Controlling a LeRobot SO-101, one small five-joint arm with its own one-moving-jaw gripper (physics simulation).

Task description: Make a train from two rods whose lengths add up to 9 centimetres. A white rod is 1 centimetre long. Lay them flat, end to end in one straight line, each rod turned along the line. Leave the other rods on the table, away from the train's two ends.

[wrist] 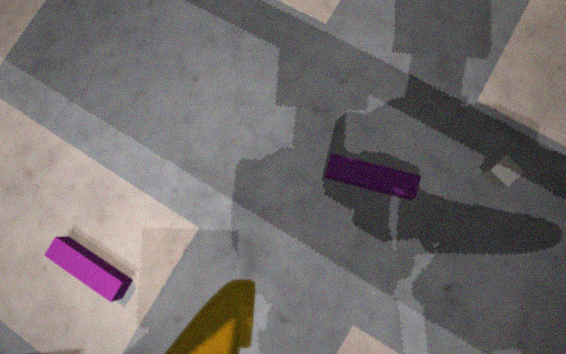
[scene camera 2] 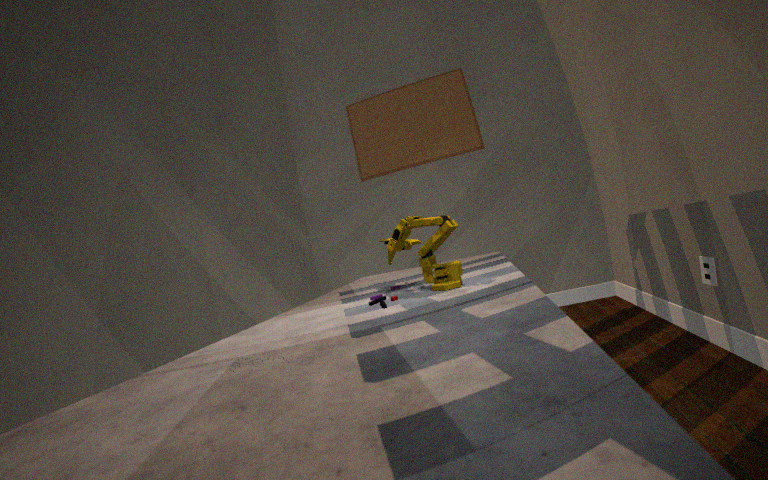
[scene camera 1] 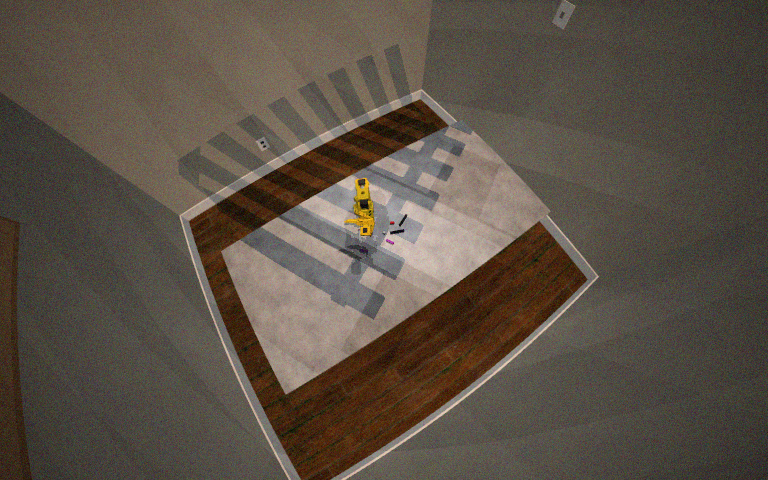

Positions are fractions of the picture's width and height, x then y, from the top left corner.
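Note:
Wrist view: a purple rod (wrist: 0.17, 0.77); another purple rod (wrist: 0.68, 0.51).

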